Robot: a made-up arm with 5 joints. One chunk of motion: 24 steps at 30 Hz.
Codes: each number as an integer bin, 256 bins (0 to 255) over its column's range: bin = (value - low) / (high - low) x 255, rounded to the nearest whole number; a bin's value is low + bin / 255 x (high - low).
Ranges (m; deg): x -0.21..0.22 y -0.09..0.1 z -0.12..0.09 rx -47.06..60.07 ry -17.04..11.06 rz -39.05..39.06
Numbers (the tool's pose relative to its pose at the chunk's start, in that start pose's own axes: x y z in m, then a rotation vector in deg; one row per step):
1: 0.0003 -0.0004 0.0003 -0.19 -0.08 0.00
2: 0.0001 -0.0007 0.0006 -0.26 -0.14 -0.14
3: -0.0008 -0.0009 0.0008 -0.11 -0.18 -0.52
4: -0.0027 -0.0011 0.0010 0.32 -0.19 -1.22
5: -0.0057 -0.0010 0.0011 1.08 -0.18 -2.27
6: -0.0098 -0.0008 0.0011 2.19 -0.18 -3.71
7: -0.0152 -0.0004 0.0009 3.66 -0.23 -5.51
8: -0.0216 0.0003 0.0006 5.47 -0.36 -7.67
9: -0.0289 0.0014 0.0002 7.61 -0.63 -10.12
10: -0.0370 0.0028 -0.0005 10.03 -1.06 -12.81
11: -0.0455 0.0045 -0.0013 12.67 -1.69 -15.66
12: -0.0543 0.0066 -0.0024 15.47 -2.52 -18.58
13: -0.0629 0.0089 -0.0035 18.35 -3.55 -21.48
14: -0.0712 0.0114 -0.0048 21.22 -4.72 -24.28
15: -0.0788 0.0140 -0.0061 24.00 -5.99 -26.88
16: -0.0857 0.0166 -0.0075 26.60 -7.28 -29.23
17: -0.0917 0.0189 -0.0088 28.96 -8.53 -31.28
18: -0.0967 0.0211 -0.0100 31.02 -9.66 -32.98
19: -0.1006 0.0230 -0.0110 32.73 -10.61 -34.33
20: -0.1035 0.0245 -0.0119 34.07 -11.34 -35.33
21: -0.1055 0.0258 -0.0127 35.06 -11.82 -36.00
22: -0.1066 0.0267 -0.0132 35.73 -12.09 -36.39
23: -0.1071 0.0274 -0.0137 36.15 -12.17 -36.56
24: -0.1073 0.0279 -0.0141 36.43 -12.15 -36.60
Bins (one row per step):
1: 125 120 146 112 154 127
2: 125 120 146 111 153 127
3: 124 120 147 112 153 126
4: 123 119 147 113 153 124
5: 121 119 147 115 153 120
6: 119 120 147 117 153 115
7: 116 120 147 121 153 109
8: 112 121 146 125 151 102
9: 107 123 146 130 149 94
10: 103 125 145 136 145 86
11: 98 127 144 142 139 76
12: 92 130 143 149 132 67
13: 87 133 141 156 122 57
14: 82 136 140 163 112 48
15: 78 140 138 169 100 40
16: 74 143 137 175 89 32
17: 70 146 135 181 77 25
18: 67 149 134 186 67 20
19: 65 152 132 190 58 15
20: 63 154 131 193 52 12
21: 62 155 130 195 47 10
22: 61 157 130 197 45 9
23: 61 158 129 198 44 8
24: 61 158 129 199 44 8

